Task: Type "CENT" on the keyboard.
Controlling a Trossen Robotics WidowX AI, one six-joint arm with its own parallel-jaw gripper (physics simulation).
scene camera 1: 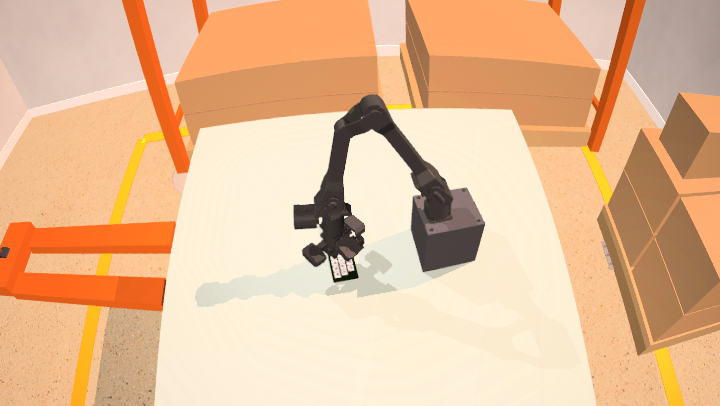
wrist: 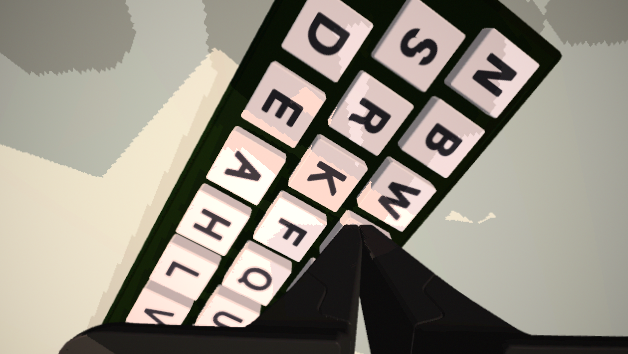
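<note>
The keyboard is a dark green board with white lettered keys. It lies on the table, slanted in the wrist view. There the E key is in the left row and the N key is at the top right corner. No C or T letter is readable. My gripper is shut and empty. Its tips are over a key just below the W key; that key's letter is hidden. The gripper also hides keys further down. Whether the tips touch the key is unclear.
The robot's base box stands on the table right of the keyboard. Large cartons stand behind the table, and stacked boxes stand at the right. Orange forks are at the left.
</note>
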